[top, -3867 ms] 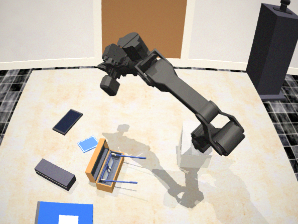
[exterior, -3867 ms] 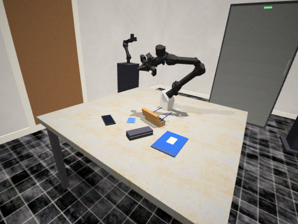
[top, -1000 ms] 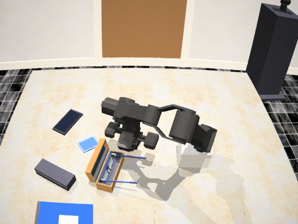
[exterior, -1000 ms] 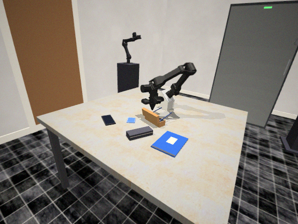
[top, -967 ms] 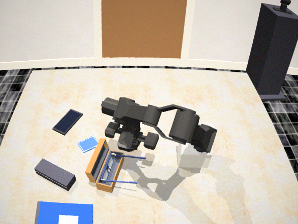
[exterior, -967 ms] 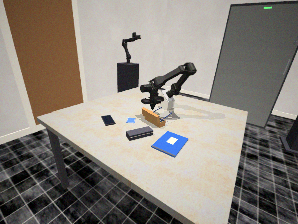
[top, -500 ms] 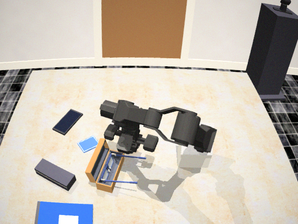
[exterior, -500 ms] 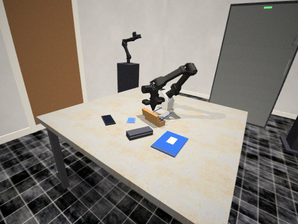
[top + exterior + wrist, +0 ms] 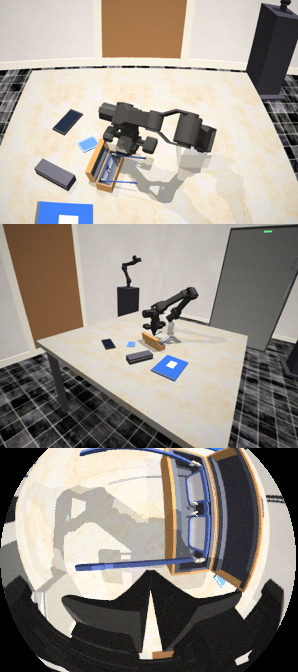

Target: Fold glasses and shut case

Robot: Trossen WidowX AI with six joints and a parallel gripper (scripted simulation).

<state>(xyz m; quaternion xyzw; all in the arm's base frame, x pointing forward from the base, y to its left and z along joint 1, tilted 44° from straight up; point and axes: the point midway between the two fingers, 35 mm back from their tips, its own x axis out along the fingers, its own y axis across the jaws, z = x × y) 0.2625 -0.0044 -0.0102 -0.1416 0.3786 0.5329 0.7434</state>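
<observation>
Now: hand 100 mm short of the orange glasses case, 40 mm to the right of it and 40 mm above it. Also, from my hand: grey box 290 mm ahead, 60 mm to the left, 60 mm below; then small blue card 160 mm ahead, 100 mm to the right, 80 mm below.
</observation>
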